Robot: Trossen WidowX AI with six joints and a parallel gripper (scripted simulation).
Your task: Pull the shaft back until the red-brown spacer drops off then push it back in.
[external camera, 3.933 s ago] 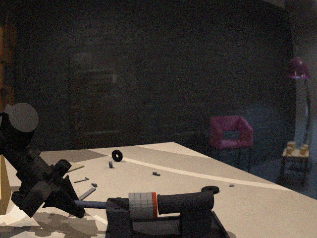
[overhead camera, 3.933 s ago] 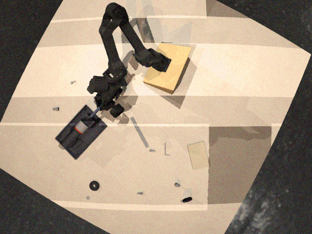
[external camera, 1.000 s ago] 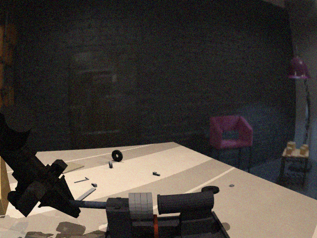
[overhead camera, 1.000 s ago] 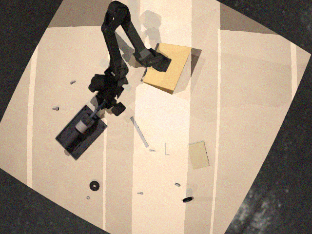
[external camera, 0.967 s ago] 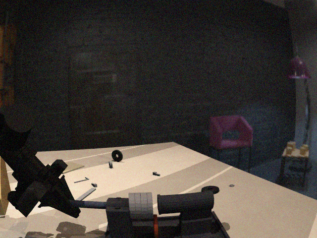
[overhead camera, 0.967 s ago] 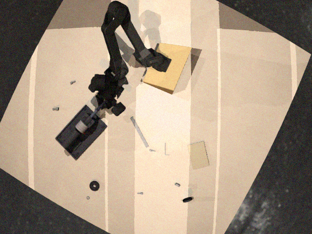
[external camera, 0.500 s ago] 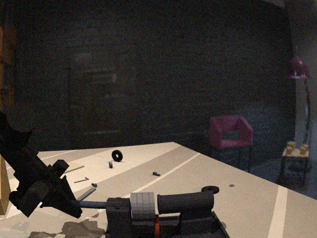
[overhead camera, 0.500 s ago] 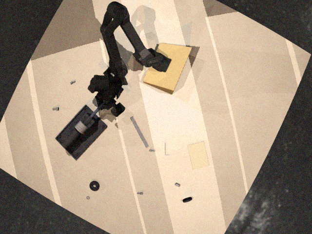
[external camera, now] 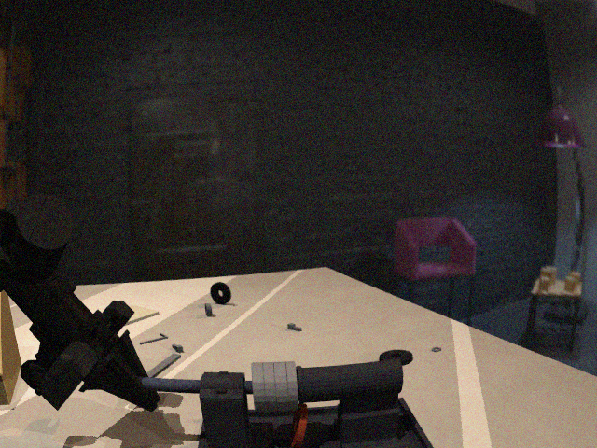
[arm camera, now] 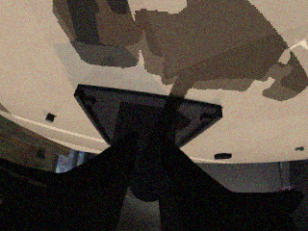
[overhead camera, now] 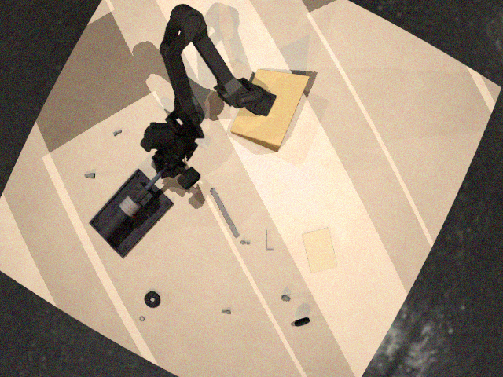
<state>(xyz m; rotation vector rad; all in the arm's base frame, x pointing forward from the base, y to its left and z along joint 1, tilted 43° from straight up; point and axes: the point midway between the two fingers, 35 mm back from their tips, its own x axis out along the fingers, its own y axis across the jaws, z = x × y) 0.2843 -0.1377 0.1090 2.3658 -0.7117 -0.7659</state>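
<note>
My gripper tip is 50 mm short of the grey-blue shaft, 20 mm to the left of it and 30 mm below it. Round my gripper tip: grey flat bar 20 mm ahead, 210 mm to the left, 50 mm below; then thin pin 50 mm ahead, 360 mm to the left, 50 mm below; then red-brown spacer 130 mm ahead, 40 mm to the right, 20 mm below.
</note>
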